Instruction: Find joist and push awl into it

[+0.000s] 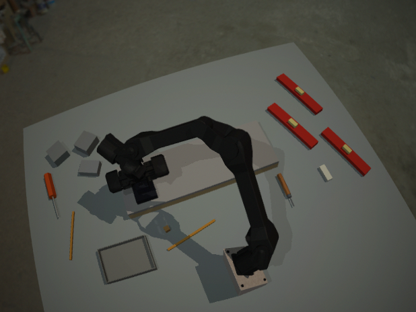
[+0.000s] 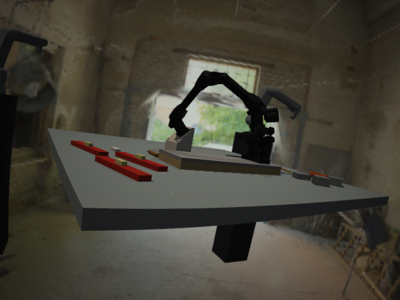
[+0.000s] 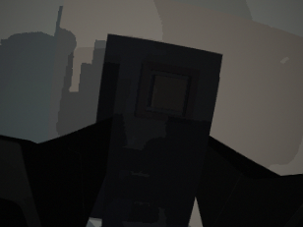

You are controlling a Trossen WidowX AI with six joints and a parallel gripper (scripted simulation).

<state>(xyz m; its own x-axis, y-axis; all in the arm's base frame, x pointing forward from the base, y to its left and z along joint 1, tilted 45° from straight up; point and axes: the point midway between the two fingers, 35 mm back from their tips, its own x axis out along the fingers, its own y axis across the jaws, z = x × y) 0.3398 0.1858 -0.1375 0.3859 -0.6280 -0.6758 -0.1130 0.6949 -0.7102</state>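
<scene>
My gripper tip is 24 cm past the grey tray, 10 cm to the right of it and 5 cm above it. Round my gripper tip: square light 2 cm ahead, 3 cm above; then stud finder 1 cm ahead, 2 cm above; then small cube 16 cm behind, 5 cm to the right, 6 cm below.
</scene>
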